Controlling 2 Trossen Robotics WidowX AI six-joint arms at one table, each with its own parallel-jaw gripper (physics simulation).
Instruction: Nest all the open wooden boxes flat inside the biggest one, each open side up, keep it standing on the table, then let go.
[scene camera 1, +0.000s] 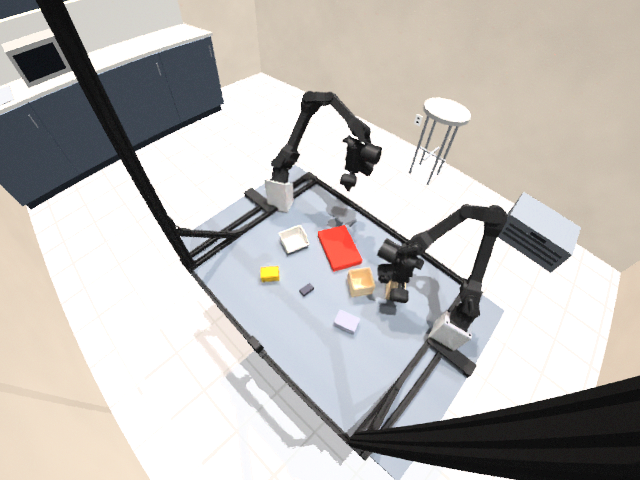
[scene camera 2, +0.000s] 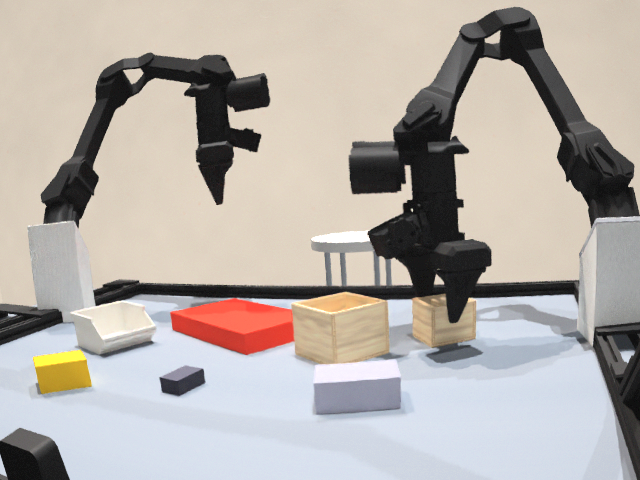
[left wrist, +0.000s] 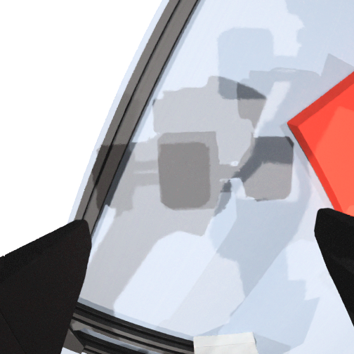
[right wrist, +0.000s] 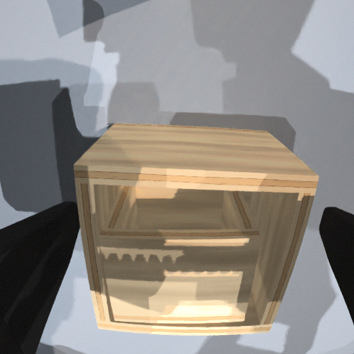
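Where they show: left gripper, between the fingertips: (scene camera 2: 219, 204); right gripper, between the fingertips: (scene camera 1: 394, 288) (scene camera 2: 438, 315); left arm's base, origin of its link: (scene camera 1: 278, 181) (scene camera 2: 58, 238); right arm's base, origin of its link: (scene camera 1: 458, 323) (scene camera 2: 619, 235).
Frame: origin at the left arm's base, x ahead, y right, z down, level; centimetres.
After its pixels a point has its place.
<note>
The biggest open wooden box (scene camera 1: 360, 282) {y 29.0, x 44.9, z 14.1 cm} (scene camera 2: 338, 330) {y 35.7, x 43.9, z 10.1 cm} stands open side up on the table, its inside looking empty in scene camera 1. A smaller wooden box (scene camera 1: 388, 290) {y 31.7, x 55.6, z 9.7 cm} (scene camera 2: 426, 325) {y 31.3, x 55.5, z 12.0 cm} (right wrist: 195, 150) stands open side up to its right. Inside that one, a still smaller wooden box (right wrist: 180, 255) shows in the right wrist view; whether it lies flat or tilted is unclear. My right gripper (scene camera 1: 392, 285) {y 28.9, x 57.8, z 11.5 cm} (scene camera 2: 439, 310) {y 28.9, x 57.8, z 11.5 cm} (right wrist: 204, 218) is open, low over the smaller box, with a finger either side. My left gripper (scene camera 1: 347, 184) {y -4.8, x 30.6, z -2.9 cm} (scene camera 2: 219, 200) {y -4.8, x 30.6, z -2.9 cm} (left wrist: 205, 228) is open and empty, high above the table.
A red flat block (scene camera 1: 339, 248) {y 17.6, x 33.1, z 11.8 cm} (scene camera 2: 232, 322) {y 20.9, x 31.9, z 11.8 cm} (left wrist: 330, 145) lies left of the biggest box. A white bin (scene camera 1: 293, 240) {y 18.4, x 13.2, z 13.9 cm} (scene camera 2: 113, 333) {y 15.7, x 12.9, z 13.8 cm}, a yellow block (scene camera 1: 269, 273) {y 37.9, x 10.8, z 11.2 cm} (scene camera 2: 63, 373) {y 39.3, x 11.5, z 12.4 cm} and a dark block (scene camera 1: 306, 289) {y 39.1, x 26.1, z 12.8 cm} (scene camera 2: 181, 380) {y 40.9, x 26.3, z 12.9 cm} are farther left. A lavender block (scene camera 1: 346, 321) {y 47.3, x 43.7, z 11.2 cm} (scene camera 2: 356, 388) {y 49.5, x 43.3, z 12.1 cm} lies in front.
</note>
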